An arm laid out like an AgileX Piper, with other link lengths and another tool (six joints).
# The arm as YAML. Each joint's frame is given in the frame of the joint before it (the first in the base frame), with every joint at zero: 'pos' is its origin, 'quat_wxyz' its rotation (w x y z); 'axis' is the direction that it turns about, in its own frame. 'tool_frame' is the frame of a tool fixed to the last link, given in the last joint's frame.
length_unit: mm
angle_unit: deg
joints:
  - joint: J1
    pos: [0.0, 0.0, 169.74]
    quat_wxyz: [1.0, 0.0, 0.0, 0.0]
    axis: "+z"
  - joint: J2
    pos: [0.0, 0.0, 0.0]
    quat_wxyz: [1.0, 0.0, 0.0, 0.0]
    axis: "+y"
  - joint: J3
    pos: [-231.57, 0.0, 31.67]
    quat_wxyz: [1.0, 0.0, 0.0, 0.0]
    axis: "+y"
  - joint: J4
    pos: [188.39, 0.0, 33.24]
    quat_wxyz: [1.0, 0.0, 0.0, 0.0]
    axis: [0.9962, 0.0, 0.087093]
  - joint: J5
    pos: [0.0, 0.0, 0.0]
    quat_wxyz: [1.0, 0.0, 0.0, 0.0]
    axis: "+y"
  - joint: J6
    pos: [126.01, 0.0, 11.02]
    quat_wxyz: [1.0, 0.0, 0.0, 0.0]
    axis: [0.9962, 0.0, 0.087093]
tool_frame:
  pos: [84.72, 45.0, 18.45]
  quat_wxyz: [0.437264, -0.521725, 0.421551, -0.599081]
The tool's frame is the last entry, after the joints.
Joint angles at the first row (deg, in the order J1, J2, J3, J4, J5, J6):
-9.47 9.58 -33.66 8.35 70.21 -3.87
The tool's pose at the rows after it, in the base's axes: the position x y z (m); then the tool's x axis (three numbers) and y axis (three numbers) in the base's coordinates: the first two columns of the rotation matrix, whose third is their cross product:
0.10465, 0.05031, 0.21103, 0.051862, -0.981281, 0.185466, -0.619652, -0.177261, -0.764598
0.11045, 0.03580, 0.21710, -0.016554, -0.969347, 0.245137, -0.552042, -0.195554, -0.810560
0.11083, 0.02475, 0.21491, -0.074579, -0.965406, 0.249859, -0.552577, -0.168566, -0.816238
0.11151, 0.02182, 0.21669, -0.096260, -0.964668, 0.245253, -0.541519, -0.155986, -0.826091
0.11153, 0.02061, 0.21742, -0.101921, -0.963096, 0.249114, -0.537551, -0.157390, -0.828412
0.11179, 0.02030, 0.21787, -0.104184, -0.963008, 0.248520, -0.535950, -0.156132, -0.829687
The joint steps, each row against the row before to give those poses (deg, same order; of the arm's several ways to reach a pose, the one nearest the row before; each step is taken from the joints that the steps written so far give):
0.00 -4.47 3.01 -2.04 -0.57 0.71
0.00 -3.79 1.81 -3.85 -4.15 0.85
0.00 -1.42 0.91 -3.14 -0.26 2.89
0.00 -0.66 0.22 -0.78 -0.47 1.18
0.00 -0.22 0.00 -0.36 -0.13 0.11
0.00 0.00 0.00 -0.07 -0.13 0.12

